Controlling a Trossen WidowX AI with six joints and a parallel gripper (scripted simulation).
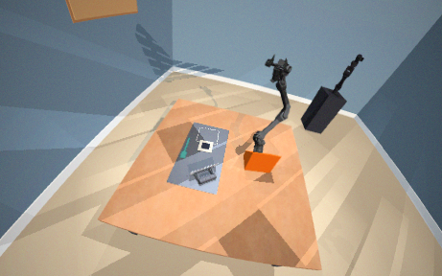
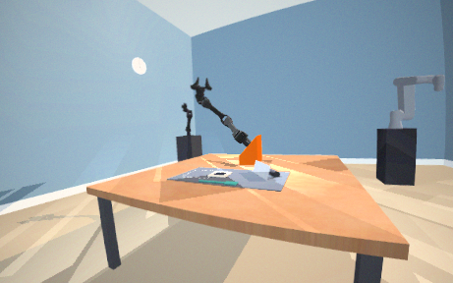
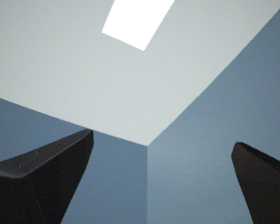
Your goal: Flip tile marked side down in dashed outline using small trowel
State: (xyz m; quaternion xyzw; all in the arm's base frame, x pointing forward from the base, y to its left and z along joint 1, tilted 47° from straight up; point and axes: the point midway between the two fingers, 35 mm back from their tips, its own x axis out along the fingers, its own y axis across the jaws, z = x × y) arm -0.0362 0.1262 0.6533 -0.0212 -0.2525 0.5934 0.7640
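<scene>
The grey mat is 38 cm ahead of my gripper tip, 37 cm to the left of it and 73 cm below it. Also, from my gripper tip: flat teal tile (52 cm ahead, 38 cm to the left, 71 cm below).
</scene>
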